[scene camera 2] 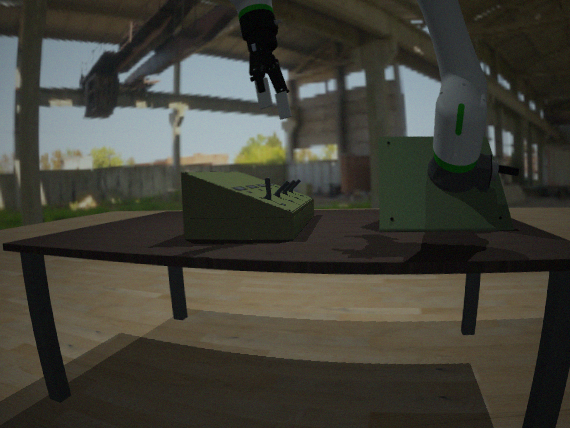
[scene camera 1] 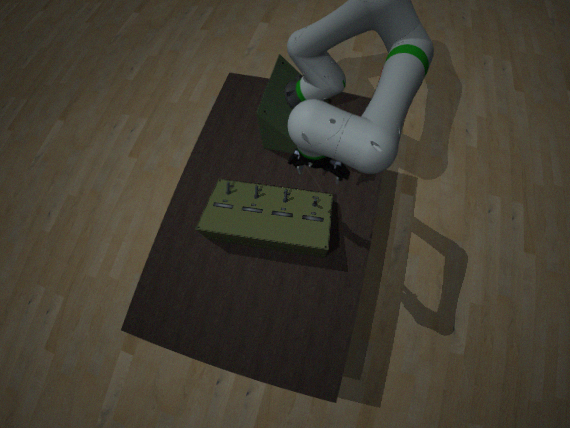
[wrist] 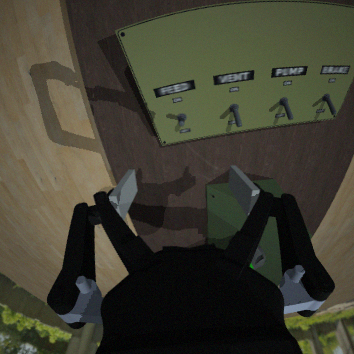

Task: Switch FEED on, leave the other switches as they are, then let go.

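Where they show: gripper, fingertip midpoint: (scene camera 2: 276, 112) (scene camera 1: 319, 175) (wrist: 182, 177); arm's base at its link origin: (scene camera 2: 453, 172) (scene camera 1: 296, 97).
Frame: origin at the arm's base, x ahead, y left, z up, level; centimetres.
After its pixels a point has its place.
Observation:
The green switch box (scene camera 1: 260, 229) {x 63.0, y 11.0, z 0.4 cm} (scene camera 2: 225, 222) {x 50.7, y 34.4, z -10.1 cm} (wrist: 225, 40) {x 59.6, y 18.4, z -0.2 cm} has a sloped panel with four levers. The FEED lever (scene camera 1: 316, 202) {x 44.4, y 26.2, z -0.6 cm} (scene camera 2: 268, 188) {x 43.6, y 26.1, z -3.0 cm} (wrist: 182, 119) {x 44.5, y 25.3, z -1.8 cm} stands upright in scene camera 2 and looks short in the wrist view, tilted toward ON compared with the others. The VENT lever (scene camera 1: 286, 195) {x 45.6, y 14.0, z -2.9 cm} (wrist: 237, 116) {x 45.6, y 13.6, z -2.6 cm}, PUMP lever (scene camera 1: 257, 191) {x 48.3, y 2.5, z -3.0 cm} (wrist: 286, 109) {x 48.2, y 2.4, z -3.0 cm} and BRAKE lever (scene camera 1: 229, 188) {x 51.3, y -9.0, z -3.4 cm} (wrist: 329, 105) {x 51.0, y -9.2, z -3.0 cm} all lean away from their ON marks. My gripper (scene camera 1: 318, 176) {x 41.3, y 25.0, z 15.0 cm} (scene camera 2: 275, 111) {x 41.3, y 25.0, z 15.0 cm} (wrist: 182, 177) {x 41.3, y 25.0, z 15.0 cm} is open and empty, above and apart from the levers, on the arm-base side of the box.
The box stands on a dark table (scene camera 1: 225, 310) {x 96.1, y 8.5, z -14.1 cm} (scene camera 2: 125, 235) {x 82.9, y 36.3, z -14.1 cm}. The green arm mount (scene camera 1: 272, 125) {x 21.7, y -2.0, z 4.9 cm} (scene camera 2: 405, 185) {x 13.5, y 5.3, z -3.3 cm} (wrist: 220, 215) {x 9.0, y 10.4, z -8.9 cm} stands on the same table, beyond the lever side of the box. The table edge runs near the FEED end of the box.

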